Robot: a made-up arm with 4 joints. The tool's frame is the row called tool.
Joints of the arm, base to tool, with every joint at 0 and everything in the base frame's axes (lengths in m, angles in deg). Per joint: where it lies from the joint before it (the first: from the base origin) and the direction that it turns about. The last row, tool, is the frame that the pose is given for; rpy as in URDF.
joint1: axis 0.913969 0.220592 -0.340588 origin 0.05 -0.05 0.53
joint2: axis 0 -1 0 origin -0.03 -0.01 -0.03
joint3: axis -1 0 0 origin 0.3 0.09 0.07
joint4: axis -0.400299 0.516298 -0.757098 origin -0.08 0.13 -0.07
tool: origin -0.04 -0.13 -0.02 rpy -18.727 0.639 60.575
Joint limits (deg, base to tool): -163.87..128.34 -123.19..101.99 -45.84..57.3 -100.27..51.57
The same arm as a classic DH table. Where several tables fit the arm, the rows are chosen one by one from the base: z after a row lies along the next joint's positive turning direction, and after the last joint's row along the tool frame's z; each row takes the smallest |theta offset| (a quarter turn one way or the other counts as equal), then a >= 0, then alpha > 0; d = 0 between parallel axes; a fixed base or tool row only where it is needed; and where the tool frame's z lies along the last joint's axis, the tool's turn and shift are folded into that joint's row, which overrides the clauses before.
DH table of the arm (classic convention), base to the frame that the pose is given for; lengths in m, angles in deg. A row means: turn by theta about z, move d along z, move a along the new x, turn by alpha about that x. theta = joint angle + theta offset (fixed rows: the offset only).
base (fixed): a 0.0603, alpha -109.91, d 0.5434, theta0 -76.43
joint1: a -0.0386, alpha -102.74, d 0.0211, theta0 -85.3
joint2: a 0.07, alpha -90, d -0.084, theta0 20.44
joint3: a 0.068, alpha -66.4, d -0.2773, theta0 55.71
joint4: a -0.12, alpha 121.39, d 0.0725, theta0 51.87
tool (fixed): a 0, alpha 0, d -0.0664, theta0 17.84
Joint limits (deg, base to tool): -163.87..128.34 -123.19..101.99 -45.84..57.3 -100.27..51.57

